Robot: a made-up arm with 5 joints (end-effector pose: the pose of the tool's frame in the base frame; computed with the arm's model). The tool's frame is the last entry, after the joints. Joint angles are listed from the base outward.
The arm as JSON. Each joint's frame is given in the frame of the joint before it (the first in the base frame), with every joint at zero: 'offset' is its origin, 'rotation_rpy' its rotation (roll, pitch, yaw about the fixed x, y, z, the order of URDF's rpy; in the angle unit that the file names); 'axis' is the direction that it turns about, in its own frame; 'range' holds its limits. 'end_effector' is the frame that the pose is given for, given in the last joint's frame.
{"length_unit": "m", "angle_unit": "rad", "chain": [
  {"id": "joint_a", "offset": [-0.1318, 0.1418, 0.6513], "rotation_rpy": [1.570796, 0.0, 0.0], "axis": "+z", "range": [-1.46, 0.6]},
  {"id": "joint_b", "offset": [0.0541, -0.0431, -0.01], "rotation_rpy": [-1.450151, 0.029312, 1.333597], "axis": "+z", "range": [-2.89, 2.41]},
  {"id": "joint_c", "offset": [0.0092, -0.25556, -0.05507], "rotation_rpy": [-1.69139, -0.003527, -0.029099], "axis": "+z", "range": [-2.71, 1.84]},
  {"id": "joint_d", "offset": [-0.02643, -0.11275, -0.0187], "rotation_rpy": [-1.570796, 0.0, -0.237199], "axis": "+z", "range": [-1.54, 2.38]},
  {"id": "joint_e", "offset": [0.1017, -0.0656, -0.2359], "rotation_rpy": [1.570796, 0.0, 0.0], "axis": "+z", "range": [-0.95, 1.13]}
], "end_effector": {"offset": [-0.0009, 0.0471, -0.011], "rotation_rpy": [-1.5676, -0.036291, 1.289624]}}
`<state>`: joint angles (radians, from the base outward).
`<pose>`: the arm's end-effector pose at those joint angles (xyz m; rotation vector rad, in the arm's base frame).
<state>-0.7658 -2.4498 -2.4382 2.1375 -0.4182</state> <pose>-0.1468 0.5912 0.2504 -0.1659 0.9607 -2.9228</pose>
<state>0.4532 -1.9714 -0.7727 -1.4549 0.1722</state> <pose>-0.1489 0.4492 0.5721 -2.4889 1.0942 -0.0396</pose>
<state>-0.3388 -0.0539 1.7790 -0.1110 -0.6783</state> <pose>0.2504 -0.0625 0.7523 -2.5587 -0.2140 1.6808</pose>
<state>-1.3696 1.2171 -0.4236 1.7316 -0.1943</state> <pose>0.1311 -0.1308 0.7682 -1.9714 -0.0163 1.0187</pose>
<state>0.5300 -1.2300 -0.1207 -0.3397 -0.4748</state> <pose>-0.2647 0.0742 0.4405 -1.9292 0.4966 -1.3025</pose>
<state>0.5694 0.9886 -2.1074 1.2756 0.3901</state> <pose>0.1264 -0.2312 0.8736 0.7894 2.3816 1.2575</pose>
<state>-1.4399 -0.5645 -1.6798 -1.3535 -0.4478</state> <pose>-0.4962 0.1817 0.4311 1.5572 0.0006 0.3146</pose>
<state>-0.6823 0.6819 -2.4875 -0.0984 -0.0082</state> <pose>0.0847 -0.1175 0.3175 -1.2920 -0.8407 -2.5476</pose>
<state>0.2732 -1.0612 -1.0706 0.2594 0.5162</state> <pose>-0.1800 0.2578 0.3003 -1.7199 0.3879 -1.0914</pose>
